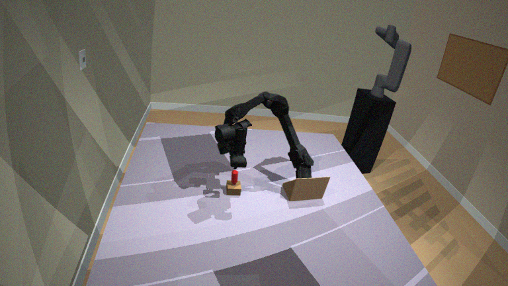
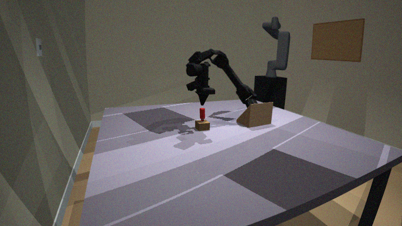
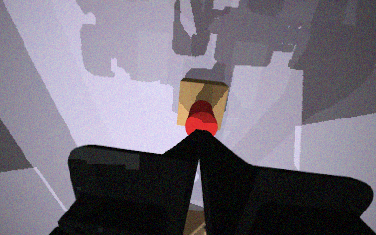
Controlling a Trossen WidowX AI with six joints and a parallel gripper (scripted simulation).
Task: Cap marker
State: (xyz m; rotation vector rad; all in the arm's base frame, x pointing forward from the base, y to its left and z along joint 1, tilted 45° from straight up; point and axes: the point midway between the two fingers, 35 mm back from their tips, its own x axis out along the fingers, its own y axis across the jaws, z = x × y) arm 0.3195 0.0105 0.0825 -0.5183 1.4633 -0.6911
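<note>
Now: the red cap 4 cm below my gripper tip. Round my gripper tip: brown holder block: 11 cm below, 1 cm behind.
</note>
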